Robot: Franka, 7 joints.
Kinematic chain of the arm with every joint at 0, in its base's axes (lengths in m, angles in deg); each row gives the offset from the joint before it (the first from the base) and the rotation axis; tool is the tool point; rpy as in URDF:
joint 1: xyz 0 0 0.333 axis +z
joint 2: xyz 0 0 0 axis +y
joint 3: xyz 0 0 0.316 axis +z
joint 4: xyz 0.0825 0 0 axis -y
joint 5: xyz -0.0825 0 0.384 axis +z
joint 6: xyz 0 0 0 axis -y
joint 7: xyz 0.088 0 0 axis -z
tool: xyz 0 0 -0.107 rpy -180 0 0
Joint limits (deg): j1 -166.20..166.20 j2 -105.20..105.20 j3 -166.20..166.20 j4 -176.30..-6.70 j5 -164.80..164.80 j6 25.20..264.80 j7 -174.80..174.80
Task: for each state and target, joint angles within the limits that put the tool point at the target. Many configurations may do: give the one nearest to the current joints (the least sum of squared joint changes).
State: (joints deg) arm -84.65 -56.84 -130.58 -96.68 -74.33 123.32 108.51
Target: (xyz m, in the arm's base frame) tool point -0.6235 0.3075 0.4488
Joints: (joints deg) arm -77.93 -39.19 -112.40 -92.96 -74.06 126.06 108.51
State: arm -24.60 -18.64 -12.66 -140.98 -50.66 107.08 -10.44
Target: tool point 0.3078 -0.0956 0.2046
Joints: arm -10.17 -0.95 1.64 -156.74 -47.20 111.86 -10.44
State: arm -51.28 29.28 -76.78 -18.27 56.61 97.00 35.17
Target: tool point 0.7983 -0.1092 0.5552
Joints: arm -0.87 67.21 -65.92 -11.47 62.25 113.25 35.17
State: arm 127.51 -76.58 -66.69 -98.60 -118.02 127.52 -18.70
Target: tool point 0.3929 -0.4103 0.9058
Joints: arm 98.00 -71.25 -37.82 -65.13 -120.43 130.69 -18.70
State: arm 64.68 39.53 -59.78 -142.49 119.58 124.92 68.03
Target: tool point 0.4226 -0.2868 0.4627
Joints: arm 64.47 49.09 -107.76 -132.87 120.27 134.41 68.03
